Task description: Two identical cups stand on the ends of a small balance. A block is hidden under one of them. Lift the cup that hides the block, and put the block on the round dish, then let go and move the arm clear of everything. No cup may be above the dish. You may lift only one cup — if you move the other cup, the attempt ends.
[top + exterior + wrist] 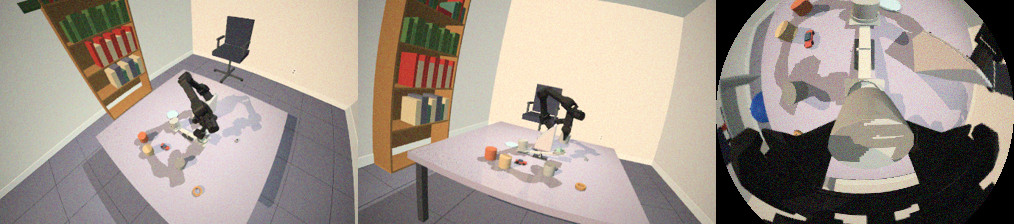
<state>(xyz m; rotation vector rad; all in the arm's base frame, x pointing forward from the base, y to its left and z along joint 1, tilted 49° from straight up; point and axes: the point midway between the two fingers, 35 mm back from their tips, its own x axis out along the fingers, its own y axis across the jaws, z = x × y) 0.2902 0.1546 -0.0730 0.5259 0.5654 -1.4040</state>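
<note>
Now: the green block 8 cm below my gripper tip and 1 cm to the right of it. The rest, counted from my gripper tip: yellow cylinder 31 cm ahead, 25 cm to the right, 13 cm below; then round dish 39 cm to the right, 17 cm below, 7 cm behind; then red toy car 21 cm to the right, 20 cm ahead, 16 cm below.
</note>
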